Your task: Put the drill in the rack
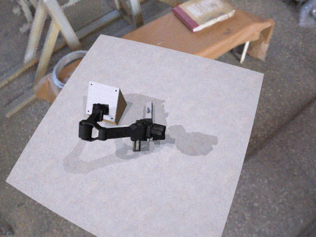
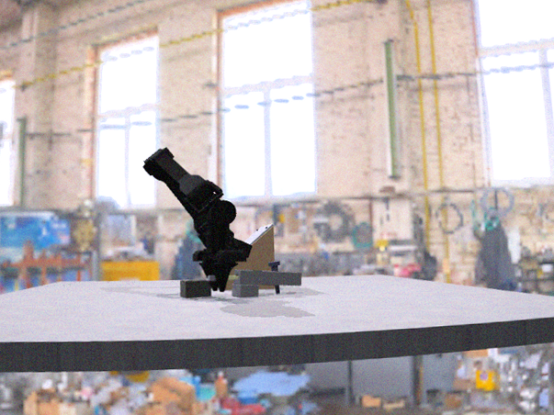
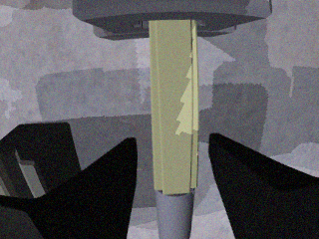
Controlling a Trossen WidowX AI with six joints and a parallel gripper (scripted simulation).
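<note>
Right now the drill is 10 mm behind my gripper tip, 40 mm to the left of it and 30 mm above it. From my gripper tip the other things lie so: rack 70 mm behind, 50 mm to the right; then blue key 40 mm behind, 160 mm to the left, 40 mm above.
</note>
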